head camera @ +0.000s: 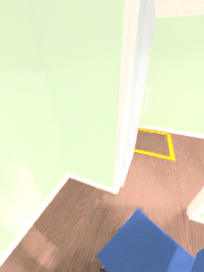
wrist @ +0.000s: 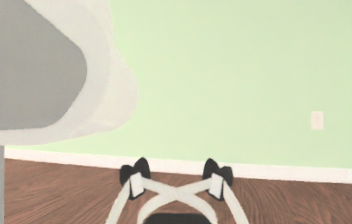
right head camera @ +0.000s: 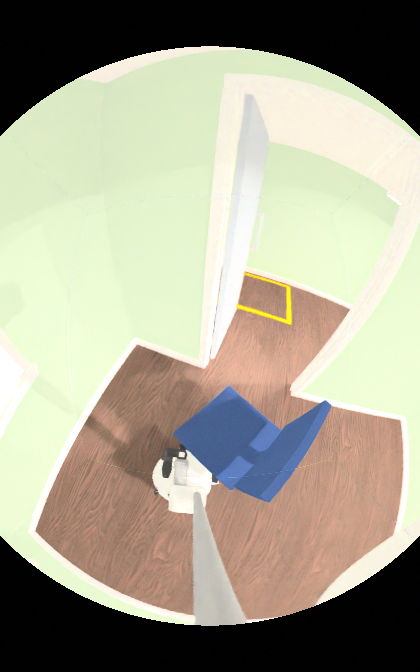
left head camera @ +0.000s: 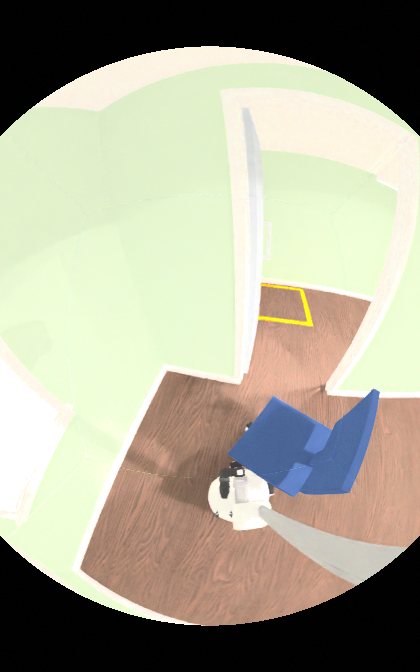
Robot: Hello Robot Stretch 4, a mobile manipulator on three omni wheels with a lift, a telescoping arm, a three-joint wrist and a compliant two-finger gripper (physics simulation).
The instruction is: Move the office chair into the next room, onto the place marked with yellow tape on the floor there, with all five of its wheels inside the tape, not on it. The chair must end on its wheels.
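Frame: origin at the robot's base, x ahead, y left, z up, level; metres.
Seen in the pictures: gripper, fingertip midpoint: [wrist: 176,171] [right head camera: 162,496].
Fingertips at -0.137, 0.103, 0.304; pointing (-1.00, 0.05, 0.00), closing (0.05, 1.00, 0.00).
A point is followed by its place in that frame, as x, y, z.
The blue office chair [head camera: 145,245] @(0.363, -0.284, 0.441) [left head camera: 277,440] [right head camera: 220,430] @(0.319, -0.219, 0.441) is close in front of my base, seat facing up, backrest to the right. Its seat partly overlaps the edge of my base in the left and right head camera views. A small part of a caster shows past the seat in the left head view; the other wheels are hidden. The yellow tape outline [head camera: 171,146] @(2.255, -1.394, -0.025) [left head camera: 285,320] [right head camera: 289,305] @(2.229, -1.390, -0.027) lies on the floor beyond the doorway, its left part hidden by the door. My gripper [wrist: 176,171] @(-0.137, 0.103, 0.304) is open and empty, facing a green wall, away from the chair.
The white door [head camera: 142,60] @(1.299, -0.257, 1.581) [left head camera: 253,200] [right head camera: 245,190] @(1.280, -0.250, 1.495) stands open at the doorway's left side. The right door post [left head camera: 395,240] [right head camera: 380,250] @(2.514, -2.960, 1.335) is beyond the chair. A wall corner juts out left of the doorway. My white base [left head camera: 217,500] [right head camera: 161,475] @(0.000, 0.137, 0.186) stands beside the chair.
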